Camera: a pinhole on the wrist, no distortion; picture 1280 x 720 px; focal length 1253.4 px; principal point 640.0 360.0 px. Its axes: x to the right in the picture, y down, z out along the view. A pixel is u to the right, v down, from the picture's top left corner.
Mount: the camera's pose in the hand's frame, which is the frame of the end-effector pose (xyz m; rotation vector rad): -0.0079 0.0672 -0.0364 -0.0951 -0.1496 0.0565
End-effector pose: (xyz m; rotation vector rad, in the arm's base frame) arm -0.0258 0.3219 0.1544 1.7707 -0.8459 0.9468
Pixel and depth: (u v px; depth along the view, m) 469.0 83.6 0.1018
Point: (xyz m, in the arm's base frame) -0.0728 0.2495 0.1268
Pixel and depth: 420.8 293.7 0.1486
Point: -0.0872 0.2062 0.1050
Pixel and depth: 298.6 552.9 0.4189
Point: -0.1677 -0.0352 -0.0409
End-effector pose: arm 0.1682 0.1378 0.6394 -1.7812 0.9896 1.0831
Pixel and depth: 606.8 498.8 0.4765
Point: -0.1311 0.4849 0.5599
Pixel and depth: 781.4 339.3 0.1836
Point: 0.0468 0.2451 0.5892
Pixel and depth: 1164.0 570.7 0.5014
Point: -0.1202 0.4724 0.3347
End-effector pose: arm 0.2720 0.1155 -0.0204 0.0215 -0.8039 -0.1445
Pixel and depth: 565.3 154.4 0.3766
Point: -0.0232 0.1771 0.1563
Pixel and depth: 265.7 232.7 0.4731
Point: -0.1671 0.2127 0.1154
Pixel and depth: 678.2 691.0 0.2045
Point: 0.1493 0.2644 0.0760
